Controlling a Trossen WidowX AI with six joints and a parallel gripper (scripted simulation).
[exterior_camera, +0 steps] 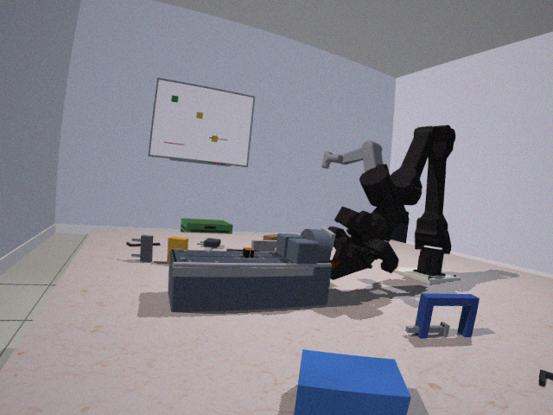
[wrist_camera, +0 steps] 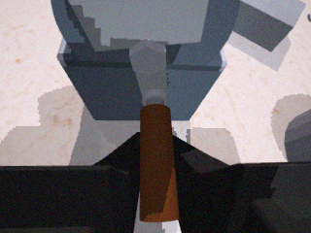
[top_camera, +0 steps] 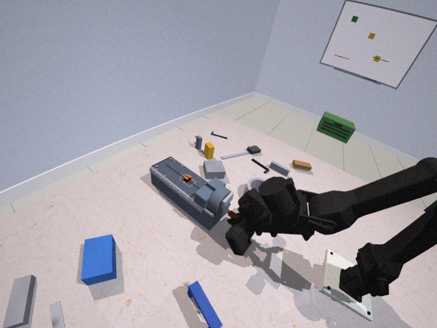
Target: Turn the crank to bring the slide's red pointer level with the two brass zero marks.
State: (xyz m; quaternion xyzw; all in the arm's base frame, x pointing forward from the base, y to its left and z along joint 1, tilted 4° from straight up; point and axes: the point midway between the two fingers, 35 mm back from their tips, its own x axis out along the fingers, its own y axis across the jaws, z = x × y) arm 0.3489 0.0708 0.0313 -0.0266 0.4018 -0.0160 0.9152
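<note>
Now: the brown crank handle 2 cm behind my gripper tip and 3 cm above it. Also, from my gripper tip: blue bracket: 7 cm behind, 21 cm to the left; then red pointer: 17 cm ahead, 1 cm to the left, 5 cm above; then grey block: 18 cm ahead, 16 cm to the right, 2 cm below.
</note>
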